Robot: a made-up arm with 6 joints. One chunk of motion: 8 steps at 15 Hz.
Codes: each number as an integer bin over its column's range. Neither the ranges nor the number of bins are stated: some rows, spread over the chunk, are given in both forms.
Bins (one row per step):
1: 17 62 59 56 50 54
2: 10 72 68 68 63 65
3: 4 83 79 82 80 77
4: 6 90 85 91 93 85
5: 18 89 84 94 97 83
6: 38 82 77 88 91 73
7: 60 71 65 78 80 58
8: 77 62 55 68 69 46
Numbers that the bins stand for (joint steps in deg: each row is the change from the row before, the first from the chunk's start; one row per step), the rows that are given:
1: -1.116 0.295 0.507 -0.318 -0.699 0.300
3: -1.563 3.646 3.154 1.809 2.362 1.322
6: -0.395 3.487 2.889 2.300 3.484 1.144
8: 0.944 0.295 -0.022 0.664 1.239 -0.056
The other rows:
2: -1.357 1.891 1.698 0.664 0.627 0.789
4: -1.494 4.764 3.947 2.545 3.688 1.678
5: -1.082 4.604 3.815 2.791 4.096 1.589
7: 0.361 1.731 1.301 1.482 2.362 0.478

